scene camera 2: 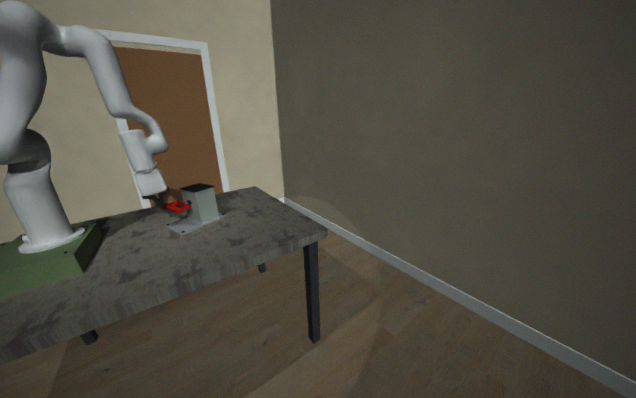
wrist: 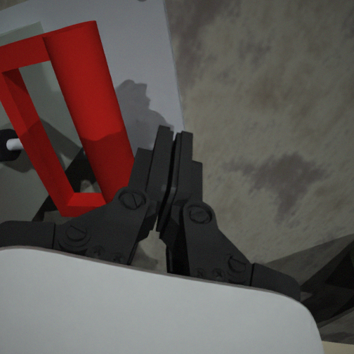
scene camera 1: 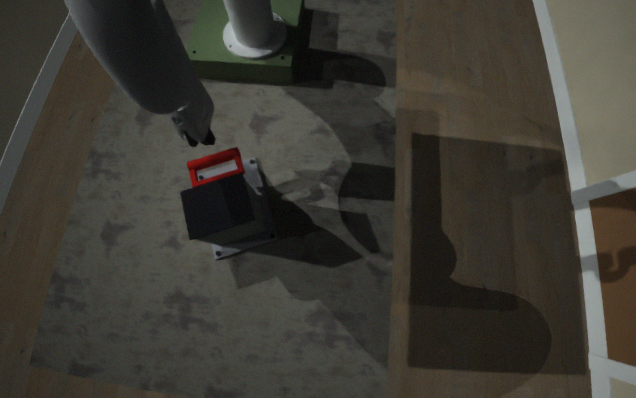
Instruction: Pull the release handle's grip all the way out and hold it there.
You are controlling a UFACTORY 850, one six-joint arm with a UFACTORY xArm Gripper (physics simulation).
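The release handle is a red rectangular loop with a thick round grip bar (scene camera 1: pixel 215 158) (scene camera 2: pixel 171 206) (wrist: pixel 90 95). It stands out from one side of a grey box with a black top (scene camera 1: pixel 220 207) (scene camera 2: pixel 204 206), above a pale base plate (scene camera 1: pixel 253 175) (scene camera 2: pixel 180 226) (wrist: pixel 137 50). My gripper (scene camera 1: pixel 202 142) (wrist: pixel 168 151) is shut with nothing between its fingers. It is on the outer side of the grip bar, away from the box. In the wrist view the fingers are right of the bar and partly hide its lower end. Whether they touch it cannot be told.
A black knob on a pale shaft (wrist: pixel 7 145) is beside the loop's inner side. The box and plate stand on the mottled grey table (scene camera 1: pixel 150 300) (scene camera 2: pixel 250 220). The arm's green base block (scene camera 1: pixel 240 70) (scene camera 2: pixel 85 252) is at the table's other end.
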